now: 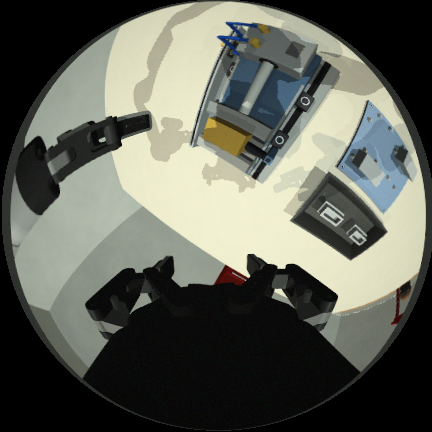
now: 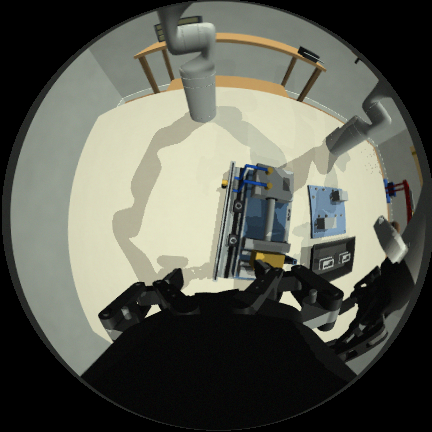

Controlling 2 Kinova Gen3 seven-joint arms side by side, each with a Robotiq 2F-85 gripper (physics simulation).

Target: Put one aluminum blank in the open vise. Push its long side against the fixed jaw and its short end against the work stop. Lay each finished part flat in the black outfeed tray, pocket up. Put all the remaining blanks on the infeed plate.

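Frame: origin at the left arm's base, x down, y ahead, z right, level; centimetres.
Seen in the pictures: left gripper, between the fingertips: (image 1: 209, 263); right gripper, between the fingertips: (image 1: 130, 121) (image 2: 217, 272); left arm's base, origin of its link: (image 2: 332, 147); right arm's base, origin of its link: (image 2: 202, 113).
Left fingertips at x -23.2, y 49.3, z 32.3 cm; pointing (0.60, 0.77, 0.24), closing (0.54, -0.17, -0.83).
Note:
Offsets run from my left fingertips to a thing's top centre. Level surfaces: height alone.
The vise {dx +13.3, dy -16.1, dz +6.7 cm} (image 1: 272, 95) (image 2: 267, 220) has a blue bed, grey jaws and a yellow block; no blank shows between its jaws. Two grey blanks {dx +18.8, dy -16.7, dz -17.2 cm} (image 1: 367, 167) {dx +18.8, dy -26.0, dz -25.9 cm} (image 2: 340, 195) are on the light-blue infeed plate {dx +22.4, dy -20.9, dz -21.5 cm} (image 1: 372, 122) (image 2: 317, 197). The black outfeed tray (image 1: 368, 244) (image 2: 332, 276) lies beside the plate, with two white rectangular outlines inside; whether these are parts or markings is unclear. My left gripper (image 1: 209, 263) is open and empty, high near the table's edge. My right gripper (image 2: 217, 272) is open and empty, high near the vise's yellow-block end.
The pale table {dx +23.2 cm} (image 1: 190, 200) (image 2: 100, 200) carries the vise, plate and tray. Grey arm bases (image 2: 200, 95) (image 2: 345, 136) stand at its back and right. A wooden bench (image 2: 255, 41) is behind. A red object (image 1: 229, 276) shows below the table edge. The two arms' shadows cross the table.

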